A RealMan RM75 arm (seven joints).
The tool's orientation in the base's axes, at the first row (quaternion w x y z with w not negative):
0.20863 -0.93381 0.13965 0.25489
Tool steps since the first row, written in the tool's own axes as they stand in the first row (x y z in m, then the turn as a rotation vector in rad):
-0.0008 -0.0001 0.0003 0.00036 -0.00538 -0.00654
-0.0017 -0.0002 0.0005 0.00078 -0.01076 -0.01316
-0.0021 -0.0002 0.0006 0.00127 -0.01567 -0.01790
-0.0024 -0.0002 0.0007 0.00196 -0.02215 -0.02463
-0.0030 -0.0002 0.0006 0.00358 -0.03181 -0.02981
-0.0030 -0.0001 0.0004 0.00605 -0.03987 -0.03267
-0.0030 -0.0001 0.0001 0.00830 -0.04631 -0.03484
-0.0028 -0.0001 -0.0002 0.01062 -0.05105 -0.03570
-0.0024 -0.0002 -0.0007 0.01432 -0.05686 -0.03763
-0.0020 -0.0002 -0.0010 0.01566 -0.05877 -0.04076
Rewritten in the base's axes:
-0.0008 0.0003 0.0002 0.00501 0.00163 0.00664
-0.0015 0.0007 0.0006 0.01010 0.00322 0.01331
-0.0019 0.0008 0.0007 0.01429 0.00525 0.01833
-0.0022 0.0009 0.0008 0.02005 0.00770 0.02529
-0.0027 0.0009 0.0012 0.02711 0.01351 0.03156
-0.0026 0.0007 0.0013 0.03332 0.01885 0.03504
-0.0025 0.0006 0.0016 0.03846 0.02313 0.03759
-0.0022 0.0004 0.0017 0.04248 0.02652 0.03854
-0.0016 0.0002 0.0019 0.04850 0.03014 0.03992
-0.0012 0.0000 0.0019 0.05162 0.03016 0.04226

